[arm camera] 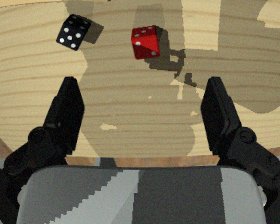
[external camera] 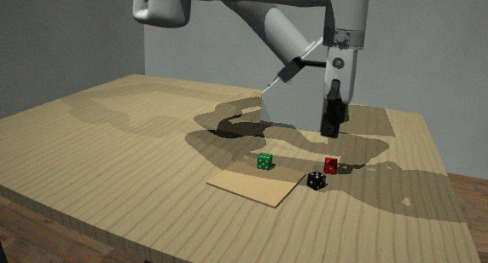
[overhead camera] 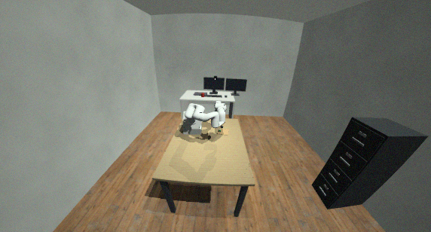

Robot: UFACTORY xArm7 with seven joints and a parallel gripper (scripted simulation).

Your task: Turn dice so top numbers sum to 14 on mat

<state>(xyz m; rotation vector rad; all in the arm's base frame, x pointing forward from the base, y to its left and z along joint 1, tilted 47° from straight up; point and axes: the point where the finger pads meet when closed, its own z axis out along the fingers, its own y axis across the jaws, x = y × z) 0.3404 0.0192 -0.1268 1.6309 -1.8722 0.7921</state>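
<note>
My hand is 90 mm above the red die and 10 mm to the right of it. Also, from my hand: green die 120 mm to the right, 90 mm below, 30 mm ahead; black die 90 mm below, 70 mm ahead, 20 mm to the right; tan mat 130 mm to the right, 100 mm below, 80 mm ahead.
</note>
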